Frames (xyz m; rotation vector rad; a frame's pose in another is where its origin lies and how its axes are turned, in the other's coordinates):
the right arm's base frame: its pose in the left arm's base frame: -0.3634 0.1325 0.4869 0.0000 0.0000 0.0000
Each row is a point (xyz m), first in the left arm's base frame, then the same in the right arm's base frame.
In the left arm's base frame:
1: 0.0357 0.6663 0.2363
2: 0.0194 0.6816 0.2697
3: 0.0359 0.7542 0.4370
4: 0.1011 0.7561 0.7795
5: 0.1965 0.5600 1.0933
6: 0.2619 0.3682 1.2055
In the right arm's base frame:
1: 0.3991 0.5338 -0.2506
2: 0.3828 0.5491 -0.2172
3: 0.3993 0.6217 -0.0499
4: 0.4645 0.6236 0.2926
5: 0.5599 0.4275 0.6064
6: 0.6253 0.2357 0.7186

